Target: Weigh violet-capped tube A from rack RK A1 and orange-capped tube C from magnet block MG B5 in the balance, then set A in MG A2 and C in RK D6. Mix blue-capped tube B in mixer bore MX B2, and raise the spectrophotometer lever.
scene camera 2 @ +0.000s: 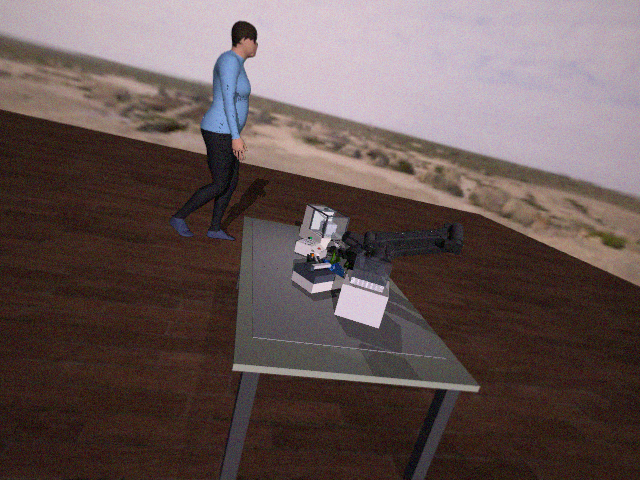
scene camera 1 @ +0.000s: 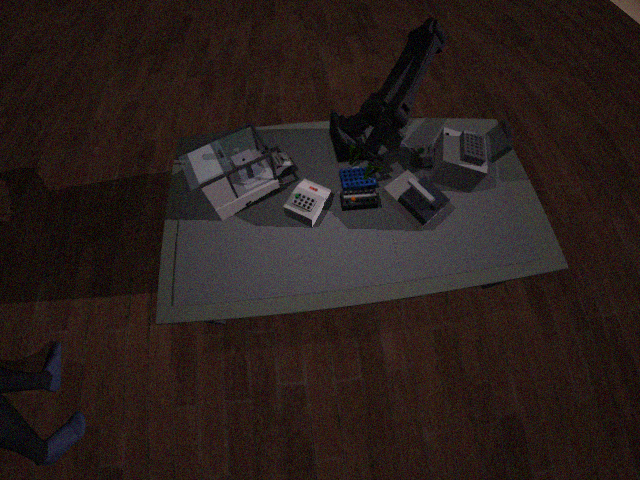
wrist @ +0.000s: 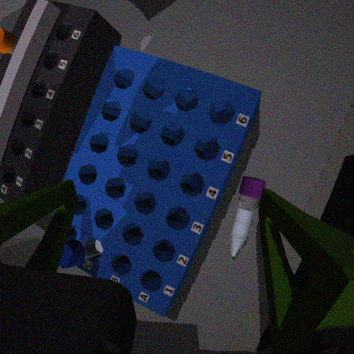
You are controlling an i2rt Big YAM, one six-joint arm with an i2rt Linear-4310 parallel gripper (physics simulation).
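Seen in the pictures: gripper, fingertip midpoint: (scene camera 2: 337,265) (scene camera 1: 357,171) (wrist: 165,194); arm's base, origin of the base link: (scene camera 1: 349,130).
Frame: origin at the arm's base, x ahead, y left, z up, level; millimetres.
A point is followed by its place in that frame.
Observation:
The violet-capped tube A (wrist: 243,220) @(x 143, y 18, z -56 mm) lies on its side on the table beside the blue rack (wrist: 167,155) @(x 194, y 8, z -37 mm) (scene camera 1: 357,178) @(x 208, y 26, z -42 mm), close to the right fingertip. My gripper (wrist: 165,194) @(x 183, y 25, z -33 mm) (scene camera 1: 363,162) @(x 183, y 25, z -33 mm) is open and empty; its fingers straddle the rack's lower part and the tube. The blue-capped tube B (wrist: 72,254) @(x 203, y 71, z -13 mm) is at the rack's lower-left corner, near the C/D labels, partly hidden by the gripper. The orange-capped tube C (wrist: 6,41) @(x 310, y -1, z -14 mm) (scene camera 1: 353,198) @(x 316, y 1, z -11 mm) is in the black magnet block (wrist: 85,65) @(x 271, y -11, z -45 mm) beyond the rack. The glass-walled balance (scene camera 1: 227,200) @(x 349, y -430, z 22 mm) stands at the left in scene camera 1.
A white box with a grid of dark spots (scene camera 1: 312,198) @(x 328, y -143, z 3 mm) stands between balance and rack. Right of the rack is a box with a dark top and pale bar (scene camera 1: 421,188) @(x 290, y 239, z 31 mm). Further right is a taller white box (scene camera 1: 450,149) @(x 130, y 372, z 68 mm) with a grey grid. A person (scene camera 2: 227,103) stands beyond the table.

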